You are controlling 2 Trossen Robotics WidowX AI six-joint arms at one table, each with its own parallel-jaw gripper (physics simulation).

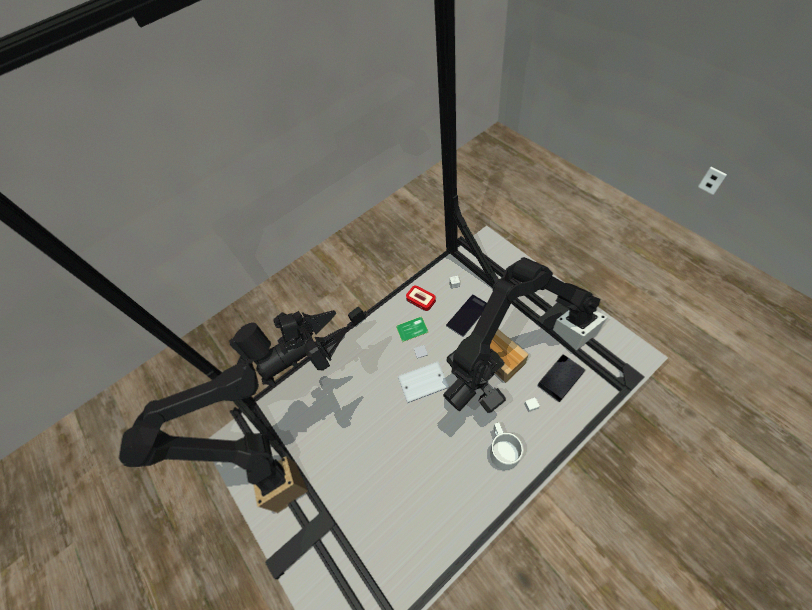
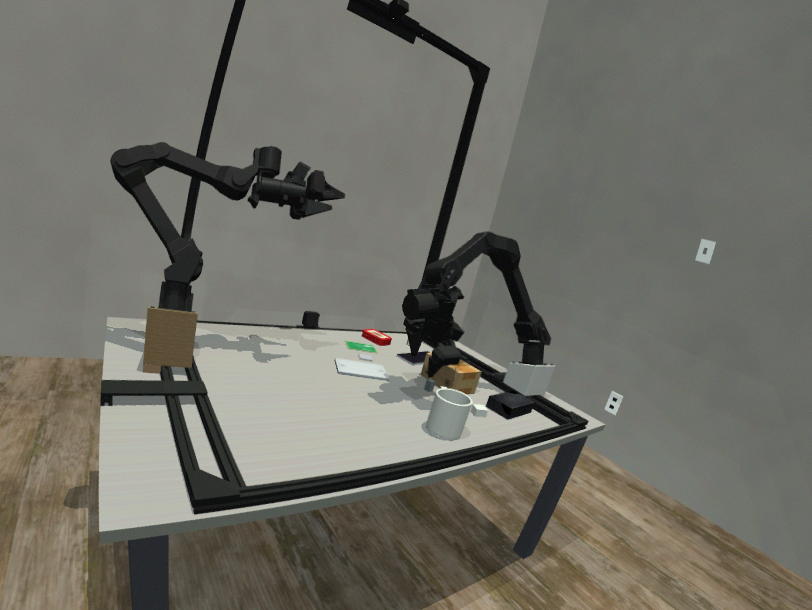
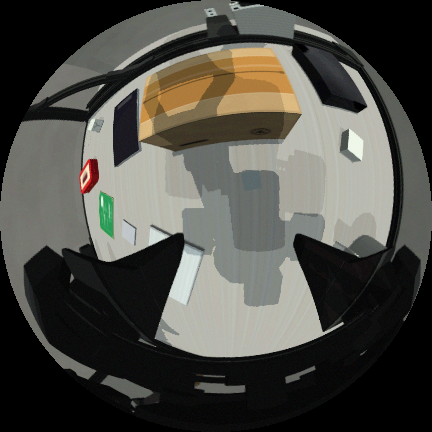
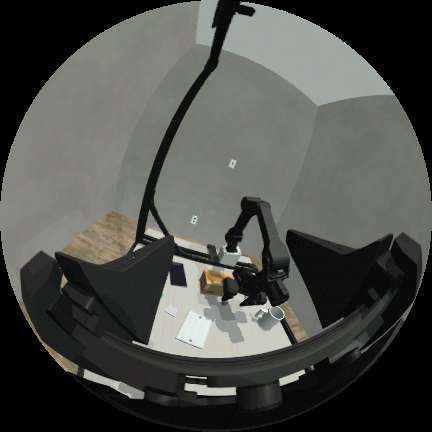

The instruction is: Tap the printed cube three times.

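Observation:
A white cube with faint marks stands at the back of the table. A plain-looking white cube lies near the mug. A small blue-grey cube lies in shadow beside the orange-brown box. I cannot tell for sure which one is the printed cube. My left gripper is open and empty, pointing down above the table by the box, close to the blue-grey cube. My right gripper is open and empty, high above the table's far left.
The orange-brown box stands between the dark tablet and a black block. A mug stands toward the front. A white plate, a green card and a red item lie farther back.

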